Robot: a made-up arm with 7 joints.
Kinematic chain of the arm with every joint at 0, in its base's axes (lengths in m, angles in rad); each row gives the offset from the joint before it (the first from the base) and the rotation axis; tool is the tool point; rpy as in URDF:
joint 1: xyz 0 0 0.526 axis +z
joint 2: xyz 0 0 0 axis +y
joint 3: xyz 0 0 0.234 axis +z
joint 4: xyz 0.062 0 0 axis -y
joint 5: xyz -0.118 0 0.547 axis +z
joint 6: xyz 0 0 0 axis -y
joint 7: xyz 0.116 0 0 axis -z
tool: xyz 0 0 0 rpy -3.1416 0 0
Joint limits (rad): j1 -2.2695..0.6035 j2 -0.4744..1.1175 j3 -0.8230..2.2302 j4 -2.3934..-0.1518 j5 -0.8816..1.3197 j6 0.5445..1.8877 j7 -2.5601..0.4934
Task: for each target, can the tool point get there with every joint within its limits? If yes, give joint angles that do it. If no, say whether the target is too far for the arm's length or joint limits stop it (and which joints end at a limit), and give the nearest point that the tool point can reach.
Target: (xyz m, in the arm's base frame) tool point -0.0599 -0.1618 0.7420
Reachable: no: joint limits stop it (at a limit: joint 2, joint 6) | nearest point -0.1920 -0.5187 0.7072 | short by 0.382 m
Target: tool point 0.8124 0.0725 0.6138
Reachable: yes | joints -0.2304 0.4295 0.3796 -1.5062 0.8804 1.6763 -1.8053
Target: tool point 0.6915 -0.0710 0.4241
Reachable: yes | joints -1.1692 0.3857 1.0431 -2.0369 0.4027 1.4670 -0.6044
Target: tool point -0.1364 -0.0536 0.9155
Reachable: no: joint limits stop it (at a limit: joint 1, joint 2, joint 6) | nearest point -0.3730 -0.2072 1.1435 | short by 0.363 m
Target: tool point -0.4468 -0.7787 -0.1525
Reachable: no: too far | nearest point -0.3446 -0.6005 0.0732 | short by 0.305 m
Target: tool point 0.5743 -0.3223 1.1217
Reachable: yes | joints -1.0541 0.4656 0.9809 -0.6707 -0.1427 1.1095 0.0938
